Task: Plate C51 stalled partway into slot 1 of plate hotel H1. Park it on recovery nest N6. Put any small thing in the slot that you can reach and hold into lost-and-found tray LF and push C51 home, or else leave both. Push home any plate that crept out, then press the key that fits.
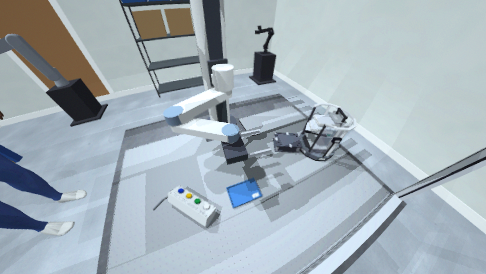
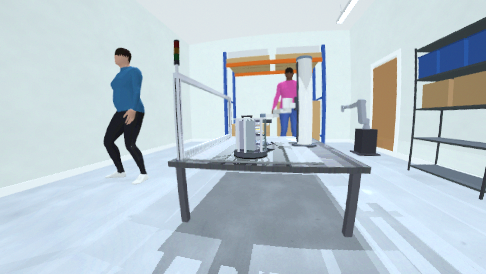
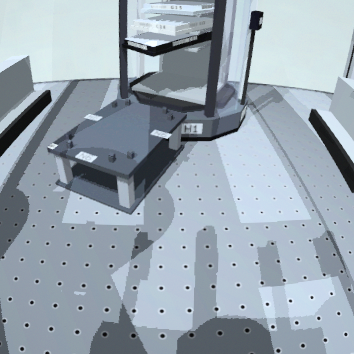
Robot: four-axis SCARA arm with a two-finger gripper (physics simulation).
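Note:
My gripper is open and empty, its two long fingers wide apart and pointing toward the nest and hotel. Recovery nest N6, a dark raised platform with small pegs and white labels, bears no plate. Behind it stands plate hotel H1. White plates lie above a black-edged shelf in it; their labels are too blurred to tell which is C51, and no small thing can be made out. Blue tray LF and the key box are on the table.
The key box has blue, yellow, green and white keys and a cable at its left end. The arm's column stands at the back of the table. A clear guard with a signal tower runs along one side. Two people stand beyond the table.

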